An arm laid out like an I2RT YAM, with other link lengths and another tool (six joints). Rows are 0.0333 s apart.
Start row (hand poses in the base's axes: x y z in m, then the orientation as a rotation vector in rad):
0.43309, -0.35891, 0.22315, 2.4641, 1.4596, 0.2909
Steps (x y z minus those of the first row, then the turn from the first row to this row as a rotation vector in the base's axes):
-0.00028, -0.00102, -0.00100, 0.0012, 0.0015, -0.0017
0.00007, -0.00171, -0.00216, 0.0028, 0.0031, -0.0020
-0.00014, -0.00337, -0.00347, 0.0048, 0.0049, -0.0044
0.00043, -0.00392, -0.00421, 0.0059, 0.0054, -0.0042
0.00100, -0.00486, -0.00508, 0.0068, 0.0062, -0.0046
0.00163, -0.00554, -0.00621, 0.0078, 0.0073, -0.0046
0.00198, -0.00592, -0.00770, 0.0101, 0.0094, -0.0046
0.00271, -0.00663, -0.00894, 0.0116, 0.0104, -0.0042
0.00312, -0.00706, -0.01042, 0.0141, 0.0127, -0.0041
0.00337, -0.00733, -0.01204, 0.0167, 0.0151, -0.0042
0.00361, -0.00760, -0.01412, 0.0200, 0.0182, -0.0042
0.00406, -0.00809, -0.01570, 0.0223, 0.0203, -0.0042
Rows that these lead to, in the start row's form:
0.43281, -0.35993, 0.22215, 2.4669, 1.4583, 0.2897
0.43316, -0.36062, 0.22099, 2.4692, 1.4589, 0.2890
0.43295, -0.36228, 0.21968, 2.4732, 1.4569, 0.2880
0.43352, -0.36283, 0.21894, 2.4742, 1.4576, 0.2883
0.43409, -0.36377, 0.21807, 2.4755, 1.4576, 0.2880
0.43472, -0.36445, 0.21694, 2.4769, 1.4582, 0.2875
0.43507, -0.36483, 0.21545, 2.4797, 1.4595, 0.2869
0.43580, -0.36554, 0.21421, 2.4811, 1.4608, 0.2869
0.43621, -0.36597, 0.21273, 2.4842, 1.4623, 0.2862
0.43646, -0.36624, 0.21111, 2.4875, 1.4637, 0.2854
0.43670, -0.36651, 0.20903, 2.4916, 1.4656, 0.2843
0.43715, -0.36700, 0.20745, 2.4945, 1.4669, 0.2836

